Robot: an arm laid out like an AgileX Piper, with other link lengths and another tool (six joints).
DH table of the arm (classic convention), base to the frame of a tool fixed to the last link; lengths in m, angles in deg. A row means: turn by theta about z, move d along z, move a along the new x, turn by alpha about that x. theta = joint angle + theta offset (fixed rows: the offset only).
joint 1: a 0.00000  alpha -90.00  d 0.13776  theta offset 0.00
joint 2: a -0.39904  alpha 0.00  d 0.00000  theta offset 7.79
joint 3: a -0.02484  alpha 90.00  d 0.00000  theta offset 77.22
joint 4: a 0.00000  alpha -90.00  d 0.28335  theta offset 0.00
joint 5: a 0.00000  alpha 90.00  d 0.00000  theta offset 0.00
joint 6: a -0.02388  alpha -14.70  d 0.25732  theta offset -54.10
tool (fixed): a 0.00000  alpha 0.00  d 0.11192  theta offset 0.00
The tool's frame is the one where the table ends.
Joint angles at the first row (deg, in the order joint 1, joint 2, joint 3, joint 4, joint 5, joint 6):
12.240 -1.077 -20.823 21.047 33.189 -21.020
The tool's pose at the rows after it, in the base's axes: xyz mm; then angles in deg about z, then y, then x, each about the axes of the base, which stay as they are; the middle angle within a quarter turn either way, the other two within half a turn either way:
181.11 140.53 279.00 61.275 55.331 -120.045
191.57 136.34 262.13 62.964 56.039 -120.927
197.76 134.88 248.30 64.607 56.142 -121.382
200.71 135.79 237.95 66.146 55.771 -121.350
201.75 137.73 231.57 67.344 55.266 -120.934
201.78 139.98 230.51 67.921 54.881 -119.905
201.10 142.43 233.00 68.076 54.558 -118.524
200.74 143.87 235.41 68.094 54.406 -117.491
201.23 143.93 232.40 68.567 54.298 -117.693
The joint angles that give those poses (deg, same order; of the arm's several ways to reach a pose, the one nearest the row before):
12.240 -1.076 -16.848 21.048 29.125 -21.021
12.238 -1.077 -13.310 21.215 25.700 -21.024
12.241 -1.078 -10.624 22.026 23.373 -21.017
12.243 -1.076 -8.733 23.407 22.004 -21.015
12.242 -1.076 -7.538 24.932 21.270 -21.017
12.240 -1.077 -6.970 26.502 20.807 -21.021
12.241 -1.078 -6.845 28.035 20.567 -21.016
12.239 -1.078 -6.794 29.084 20.347 -21.022
12.241 -1.079 -6.395 29.305 20.175 -21.015

